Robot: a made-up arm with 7 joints. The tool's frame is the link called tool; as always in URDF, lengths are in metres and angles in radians. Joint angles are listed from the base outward. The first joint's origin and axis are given. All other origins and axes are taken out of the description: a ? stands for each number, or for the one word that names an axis. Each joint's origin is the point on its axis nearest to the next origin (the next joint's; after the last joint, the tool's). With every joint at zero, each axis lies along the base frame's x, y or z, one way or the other. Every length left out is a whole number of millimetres.
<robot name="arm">
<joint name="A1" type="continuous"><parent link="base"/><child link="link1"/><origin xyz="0.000 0.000 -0.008"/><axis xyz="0 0 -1"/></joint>
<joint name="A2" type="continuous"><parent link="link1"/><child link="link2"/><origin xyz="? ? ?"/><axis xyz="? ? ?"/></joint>
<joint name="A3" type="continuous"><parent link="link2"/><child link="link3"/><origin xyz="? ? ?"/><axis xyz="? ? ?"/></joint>
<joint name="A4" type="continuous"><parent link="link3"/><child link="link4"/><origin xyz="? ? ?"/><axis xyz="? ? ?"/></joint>
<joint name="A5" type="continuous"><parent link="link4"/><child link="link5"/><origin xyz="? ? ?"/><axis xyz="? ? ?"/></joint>
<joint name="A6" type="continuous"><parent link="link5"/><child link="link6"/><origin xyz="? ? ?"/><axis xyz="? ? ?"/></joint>
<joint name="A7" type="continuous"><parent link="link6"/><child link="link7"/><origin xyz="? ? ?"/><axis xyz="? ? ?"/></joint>
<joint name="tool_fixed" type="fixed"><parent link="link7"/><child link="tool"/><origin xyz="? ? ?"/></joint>
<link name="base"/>
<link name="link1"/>
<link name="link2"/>
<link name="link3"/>
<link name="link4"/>
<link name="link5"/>
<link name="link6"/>
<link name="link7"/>
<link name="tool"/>
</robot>
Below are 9 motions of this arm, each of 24 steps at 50 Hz.
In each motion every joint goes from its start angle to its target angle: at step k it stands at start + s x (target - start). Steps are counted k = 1, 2, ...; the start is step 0. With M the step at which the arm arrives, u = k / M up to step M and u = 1 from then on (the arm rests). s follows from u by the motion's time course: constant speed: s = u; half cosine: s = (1 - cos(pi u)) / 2; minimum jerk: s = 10 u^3 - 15 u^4 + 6 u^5.
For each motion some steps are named. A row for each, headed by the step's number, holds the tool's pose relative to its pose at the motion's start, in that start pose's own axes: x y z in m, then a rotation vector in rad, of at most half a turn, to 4 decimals.
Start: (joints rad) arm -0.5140 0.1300 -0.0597 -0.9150 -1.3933 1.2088 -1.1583
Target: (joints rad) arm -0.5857 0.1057 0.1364 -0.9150 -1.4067 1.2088 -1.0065
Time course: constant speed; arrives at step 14
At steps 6, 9, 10, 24:
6: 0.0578 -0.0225 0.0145 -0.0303 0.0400 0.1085
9: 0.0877 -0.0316 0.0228 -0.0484 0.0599 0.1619
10: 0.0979 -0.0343 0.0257 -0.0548 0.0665 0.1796
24: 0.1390 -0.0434 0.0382 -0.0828 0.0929 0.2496

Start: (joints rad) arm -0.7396 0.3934 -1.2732 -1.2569 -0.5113 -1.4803 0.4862
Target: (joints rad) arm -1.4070 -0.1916 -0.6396 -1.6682 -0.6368 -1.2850 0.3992
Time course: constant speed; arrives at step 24
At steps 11, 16, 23, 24:
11: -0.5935 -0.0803 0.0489 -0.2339 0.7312 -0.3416
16: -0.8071 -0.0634 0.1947 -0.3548 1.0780 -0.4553
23: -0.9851 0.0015 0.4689 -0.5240 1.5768 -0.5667
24: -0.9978 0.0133 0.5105 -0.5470 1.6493 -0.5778

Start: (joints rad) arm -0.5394 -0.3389 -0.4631 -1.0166 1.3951 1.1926 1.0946
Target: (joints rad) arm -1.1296 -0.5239 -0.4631 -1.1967 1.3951 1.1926 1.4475
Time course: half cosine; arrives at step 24
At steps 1, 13, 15, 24:
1: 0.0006 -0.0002 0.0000 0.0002 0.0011 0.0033
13: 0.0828 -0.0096 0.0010 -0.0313 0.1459 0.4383
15: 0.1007 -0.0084 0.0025 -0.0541 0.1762 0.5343
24: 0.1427 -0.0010 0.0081 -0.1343 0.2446 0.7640

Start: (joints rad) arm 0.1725 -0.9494 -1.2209 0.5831 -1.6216 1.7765 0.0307
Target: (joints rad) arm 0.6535 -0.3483 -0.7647 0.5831 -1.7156 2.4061 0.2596
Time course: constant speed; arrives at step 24
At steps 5, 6, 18, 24:
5: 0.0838 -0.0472 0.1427 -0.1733 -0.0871 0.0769
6: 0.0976 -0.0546 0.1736 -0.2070 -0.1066 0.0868
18: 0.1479 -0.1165 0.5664 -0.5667 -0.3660 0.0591
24: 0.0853 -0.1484 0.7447 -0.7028 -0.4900 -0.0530

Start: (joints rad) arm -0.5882 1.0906 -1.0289 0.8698 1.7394 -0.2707 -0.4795
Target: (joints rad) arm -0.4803 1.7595 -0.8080 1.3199 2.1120 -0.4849 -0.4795
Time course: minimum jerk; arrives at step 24
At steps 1, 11, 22, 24:
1: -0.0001 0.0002 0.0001 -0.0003 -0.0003 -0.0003
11: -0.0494 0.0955 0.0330 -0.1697 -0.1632 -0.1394
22: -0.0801 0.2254 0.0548 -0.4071 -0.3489 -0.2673
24: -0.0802 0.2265 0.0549 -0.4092 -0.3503 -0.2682

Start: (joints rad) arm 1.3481 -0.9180 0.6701 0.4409 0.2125 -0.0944 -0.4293
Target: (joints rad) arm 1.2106 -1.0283 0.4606 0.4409 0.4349 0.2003 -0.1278
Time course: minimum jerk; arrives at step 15
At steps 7, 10, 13, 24:
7: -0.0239 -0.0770 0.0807 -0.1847 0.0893 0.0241
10: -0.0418 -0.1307 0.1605 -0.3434 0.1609 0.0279
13: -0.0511 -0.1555 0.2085 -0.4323 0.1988 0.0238
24: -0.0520 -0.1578 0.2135 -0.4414 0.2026 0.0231

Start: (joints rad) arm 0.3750 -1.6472 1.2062 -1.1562 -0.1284 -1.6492 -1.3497
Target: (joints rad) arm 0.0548 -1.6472 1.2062 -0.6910 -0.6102 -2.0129 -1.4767
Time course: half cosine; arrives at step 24
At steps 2, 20, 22, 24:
2: -0.0032 0.0021 -0.0008 -0.0087 -0.0109 -0.0133
20: -0.0545 0.1171 -0.1374 -0.4799 -0.6526 -0.7277
22: -0.0490 0.1200 -0.1480 -0.5059 -0.6911 -0.7655
24: -0.0470 0.1208 -0.1517 -0.5148 -0.7042 -0.7784

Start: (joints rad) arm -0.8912 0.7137 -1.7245 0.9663 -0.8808 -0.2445 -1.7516
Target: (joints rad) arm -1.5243 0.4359 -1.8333 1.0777 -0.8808 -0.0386 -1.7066
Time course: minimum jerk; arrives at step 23
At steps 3, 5, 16, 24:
3: 0.0108 -0.0062 -0.0007 -0.0011 -0.0014 0.0134
5: 0.0435 -0.0237 -0.0031 -0.0040 -0.0056 0.0535
16: 0.5436 -0.1099 -0.0660 0.0026 -0.0871 0.6008
24: 0.6540 -0.0878 -0.0865 0.0165 -0.1102 0.7175

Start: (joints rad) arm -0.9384 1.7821 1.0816 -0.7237 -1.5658 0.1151 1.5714
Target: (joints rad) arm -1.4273 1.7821 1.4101 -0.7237 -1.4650 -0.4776 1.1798
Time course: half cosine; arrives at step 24
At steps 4, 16, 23, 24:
4: 0.0040 0.0042 -0.0094 0.0115 -0.0631 0.0244
16: 0.0402 0.0618 -0.0605 0.1135 -0.7143 0.2552
23: 0.0442 0.0864 -0.0630 0.1428 -0.9488 0.3321
24: 0.0443 0.0868 -0.0630 0.1432 -0.9528 0.3334

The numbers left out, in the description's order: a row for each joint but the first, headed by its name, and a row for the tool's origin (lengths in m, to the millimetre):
A2: xyz 0.064 0.388 0.000, axis 0 -1 0
A3: xyz -0.075 0.000 -0.341, axis 0 0 1
A4: xyz -0.040 -0.074 0.000, axis 0 0 -1
A5: xyz 0.076 0.033 0.000, axis 0 -1 0
A6: xyz -0.049 0.000 0.119, axis -1 0 0
A7: xyz 0.000 -0.372 -0.347, axis 0 1 0
tool: xyz -0.024 0.000 -0.080

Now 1 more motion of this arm.
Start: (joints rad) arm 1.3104 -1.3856 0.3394 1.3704 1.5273 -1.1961 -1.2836
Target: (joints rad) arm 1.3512 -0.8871 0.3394 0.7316 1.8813 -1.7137 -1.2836
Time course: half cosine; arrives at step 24
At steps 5, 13, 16, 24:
5: -0.0417 0.0501 -0.0476 0.0746 -0.0621 -0.1028
13: -0.1172 0.3204 -0.2333 0.4705 -0.3286 -0.5149
16: -0.1036 0.4356 -0.2776 0.6572 -0.4252 -0.6551
24: -0.0609 0.5823 -0.2970 0.9350 -0.5408 -0.8186

